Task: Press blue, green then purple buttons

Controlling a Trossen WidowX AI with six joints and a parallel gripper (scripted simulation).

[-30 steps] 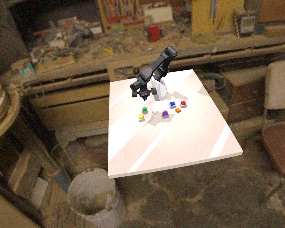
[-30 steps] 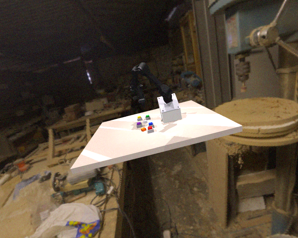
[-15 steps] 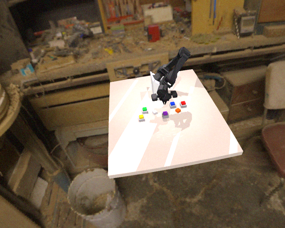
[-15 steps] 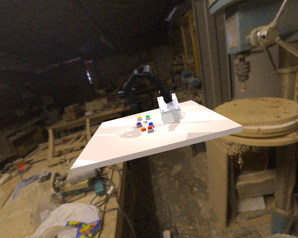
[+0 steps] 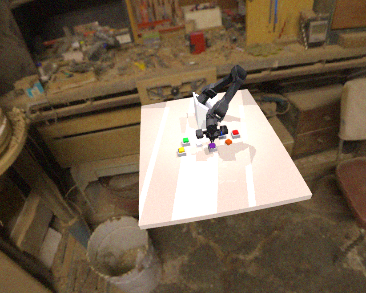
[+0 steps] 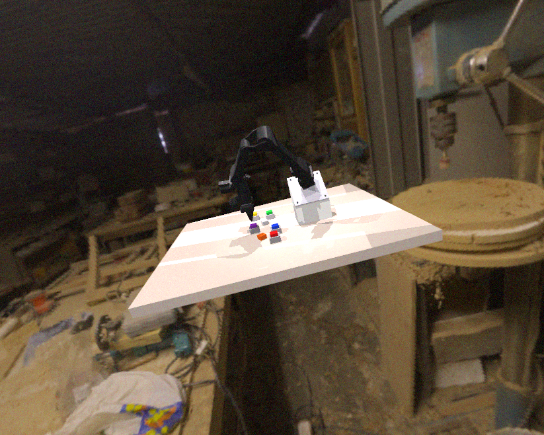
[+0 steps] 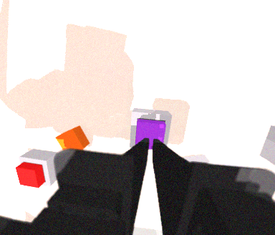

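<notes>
The purple button lies 3 cm below my gripper tip. Round my gripper tip: blue button 10 cm to the left, 9 cm behind, 3 cm below; white block 7 cm to the right, 7 cm behind, 5 cm below; orange block 12 cm to the left, 5 cm below, 2 cm behind.
</notes>
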